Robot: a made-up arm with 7 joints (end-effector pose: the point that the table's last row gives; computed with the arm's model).
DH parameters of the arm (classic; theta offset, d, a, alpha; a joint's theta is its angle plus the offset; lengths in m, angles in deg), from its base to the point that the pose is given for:
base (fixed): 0 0.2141 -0.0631 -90
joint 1: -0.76 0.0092 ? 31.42
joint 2: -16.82 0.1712 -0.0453 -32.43
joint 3: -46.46 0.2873 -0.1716 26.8
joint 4: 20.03 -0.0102 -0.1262 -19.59
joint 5: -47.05 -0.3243 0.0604 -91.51
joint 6: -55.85 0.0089 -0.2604 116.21
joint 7: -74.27 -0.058 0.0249 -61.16
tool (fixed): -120.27 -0.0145 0 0
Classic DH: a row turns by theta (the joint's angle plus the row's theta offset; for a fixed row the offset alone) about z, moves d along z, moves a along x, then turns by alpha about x.
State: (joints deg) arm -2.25 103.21 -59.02 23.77 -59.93 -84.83 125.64
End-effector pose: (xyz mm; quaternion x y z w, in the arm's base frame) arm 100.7 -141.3 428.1 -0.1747 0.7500 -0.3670 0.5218
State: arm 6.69 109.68 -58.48 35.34 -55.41 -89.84 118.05
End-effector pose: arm 221.1 -52.8 420.9 -0.4269 0.7383 -0.3211 0.4117
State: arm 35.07 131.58 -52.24 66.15 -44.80 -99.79 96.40
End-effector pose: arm 306.8 261.3 137.7 -0.8822 0.4184 0.2000 0.0813
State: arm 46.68 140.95 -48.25 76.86 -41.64 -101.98 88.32
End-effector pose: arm 198.9 358.7 67.6 -0.8659 0.2010 0.4578 0.0135
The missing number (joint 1, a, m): 0.1463
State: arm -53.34 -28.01 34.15 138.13 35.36 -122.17 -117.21
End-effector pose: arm 339.1 335.5 149.6 -0.3578 0.0765 -0.6885 0.6262
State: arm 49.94 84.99 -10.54 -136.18 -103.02 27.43 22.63
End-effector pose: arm -251.6 -50.7 139.6 -0.3747 0.0144 -0.1623 0.9127
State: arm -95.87 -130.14 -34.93 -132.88 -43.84 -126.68 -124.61
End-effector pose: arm -649.1 -215.6 505.9 0.8986 -0.1622 -0.4010 0.0731
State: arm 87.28 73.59 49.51 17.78 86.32 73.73 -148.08
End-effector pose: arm 411.8 -35.9 104.3 -0.4311 -0.8126 -0.3821 0.0885
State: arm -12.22 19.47 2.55 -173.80 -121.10 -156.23 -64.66
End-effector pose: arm 316.6 490.9 242.7 0.5850 0.0891 -0.2921 0.7514
